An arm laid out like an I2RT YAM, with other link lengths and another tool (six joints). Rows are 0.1 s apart.
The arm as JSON. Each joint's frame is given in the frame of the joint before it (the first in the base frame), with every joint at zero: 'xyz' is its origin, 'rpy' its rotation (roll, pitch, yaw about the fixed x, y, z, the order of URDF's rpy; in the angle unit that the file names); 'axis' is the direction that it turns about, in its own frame. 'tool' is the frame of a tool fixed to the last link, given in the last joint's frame.
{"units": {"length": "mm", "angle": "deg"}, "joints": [
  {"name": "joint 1", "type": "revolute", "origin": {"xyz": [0.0, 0.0, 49.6], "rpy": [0.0, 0.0, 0.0]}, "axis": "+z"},
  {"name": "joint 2", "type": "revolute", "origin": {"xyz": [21.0, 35.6, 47.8], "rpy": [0.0, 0.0, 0.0]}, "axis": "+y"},
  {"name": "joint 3", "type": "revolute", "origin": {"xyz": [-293.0, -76.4, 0.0], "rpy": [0.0, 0.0, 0.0]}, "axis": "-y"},
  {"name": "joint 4", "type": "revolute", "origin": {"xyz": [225.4, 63.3, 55.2], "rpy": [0.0, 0.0, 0.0]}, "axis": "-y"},
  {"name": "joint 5", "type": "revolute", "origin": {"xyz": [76.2, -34.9, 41.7], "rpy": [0.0, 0.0, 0.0]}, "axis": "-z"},
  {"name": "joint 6", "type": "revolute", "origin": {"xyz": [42.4, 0.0, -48.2], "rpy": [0.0, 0.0, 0.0]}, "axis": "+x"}
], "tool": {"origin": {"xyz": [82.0, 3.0, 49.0], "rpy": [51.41, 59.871, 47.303]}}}
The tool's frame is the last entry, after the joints.
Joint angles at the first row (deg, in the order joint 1, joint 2, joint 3, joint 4, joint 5, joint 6):
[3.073, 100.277, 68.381, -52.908, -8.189, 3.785]
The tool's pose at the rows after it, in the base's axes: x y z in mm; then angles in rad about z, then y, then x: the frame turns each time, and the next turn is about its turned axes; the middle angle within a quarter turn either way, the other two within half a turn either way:
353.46 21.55 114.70 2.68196 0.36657 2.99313
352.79 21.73 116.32 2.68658 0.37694 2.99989
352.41 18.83 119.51 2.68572 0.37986 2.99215
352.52 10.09 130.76 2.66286 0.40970 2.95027
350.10 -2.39 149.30 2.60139 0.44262 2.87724
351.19 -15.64 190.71 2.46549 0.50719 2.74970
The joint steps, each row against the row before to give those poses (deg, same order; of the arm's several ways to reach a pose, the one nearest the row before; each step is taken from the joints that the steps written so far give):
[0.180, 0.447, -0.265, 0.261, 1.684, -0.004]
[0.263, -0.437, -0.176, 0.087, 0.617, 0.087]
[-0.698, -0.440, 0.176, -0.351, -0.350, -0.788]
[-2.098, -2.017, -0.351, 0.703, -1.317, -1.583]
[-3.082, -3.250, -0.352, 0.437, -2.634, -0.882]
[-2.909, -5.008, 2.094, -0.084, -3.162, 2.451]

